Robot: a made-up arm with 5 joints.
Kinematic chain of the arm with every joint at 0, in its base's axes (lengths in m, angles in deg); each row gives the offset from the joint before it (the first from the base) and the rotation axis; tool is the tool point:
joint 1: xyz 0 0 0.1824 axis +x
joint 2: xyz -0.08 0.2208 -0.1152 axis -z
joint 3: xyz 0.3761 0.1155 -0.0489 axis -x
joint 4: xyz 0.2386 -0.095 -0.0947 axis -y
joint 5: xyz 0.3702 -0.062 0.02 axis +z
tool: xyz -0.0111 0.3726 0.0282
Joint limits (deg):
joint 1: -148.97..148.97
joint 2: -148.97..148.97
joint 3: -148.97..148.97
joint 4: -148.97..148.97
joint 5: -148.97..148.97
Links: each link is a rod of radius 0.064 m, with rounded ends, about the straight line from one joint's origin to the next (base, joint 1, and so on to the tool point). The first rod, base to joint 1, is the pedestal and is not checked.
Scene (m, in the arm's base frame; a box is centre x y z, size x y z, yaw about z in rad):
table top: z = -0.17
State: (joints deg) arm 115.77 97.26 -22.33 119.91 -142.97
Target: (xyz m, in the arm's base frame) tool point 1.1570 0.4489 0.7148
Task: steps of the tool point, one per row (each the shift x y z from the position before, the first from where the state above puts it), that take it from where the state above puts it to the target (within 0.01 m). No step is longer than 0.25 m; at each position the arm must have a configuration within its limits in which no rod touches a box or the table.
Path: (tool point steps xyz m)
1: 0.0712 0.1535 -0.0821
2: 0.1287 0.1502 -0.0298
3: 0.1696 0.1190 0.0377
4: 0.1824 0.0615 0.1058
5: 0.1617 -0.0120 0.1586
6: 0.1098 -0.0859 0.1840
7: 0.0367 -0.1421 0.1773
8: 0.2189 0.0740 -0.0499
9: 0.1995 0.0337 -0.0409
10: 0.1703 0.0116 -0.0151
11: 0.1337 0.0130 0.0155
12: 0.0916 0.0368 0.0383
13: 0.0460 0.0750 0.0431

